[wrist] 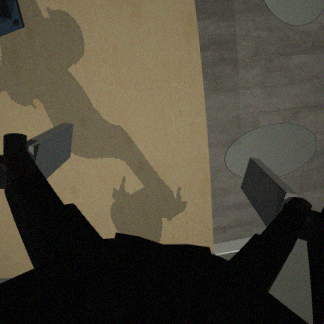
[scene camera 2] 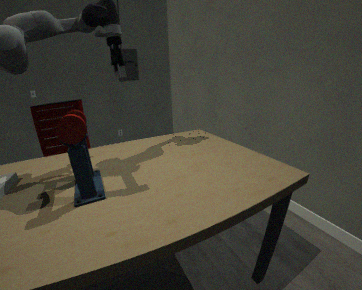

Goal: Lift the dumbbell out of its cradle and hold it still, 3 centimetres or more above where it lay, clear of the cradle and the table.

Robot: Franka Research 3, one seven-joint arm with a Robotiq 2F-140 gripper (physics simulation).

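Note:
The dumbbell (scene camera 2: 73,128) shows its round red end plates in the scene view, resting at the top of a dark blue cradle (scene camera 2: 82,167). The cradle stands upright on the wooden table; a corner of its blue base also shows at the top left of the wrist view. The dumbbell's handle is hidden behind its end plates in the scene view, and the dumbbell does not show in the wrist view. My gripper (scene camera 2: 119,74) (wrist: 159,156) is open and empty. It hangs high above table level, higher than the dumbbell and to its right in the scene view.
The wooden table (scene camera 2: 200,190) (wrist: 150,55) bears the arm's shadow. Its right edge runs down the wrist view, with floor beyond. A pale grey object (scene camera 2: 7,184) lies at the left image border. A red drawer cabinet (scene camera 2: 46,131) stands behind the table.

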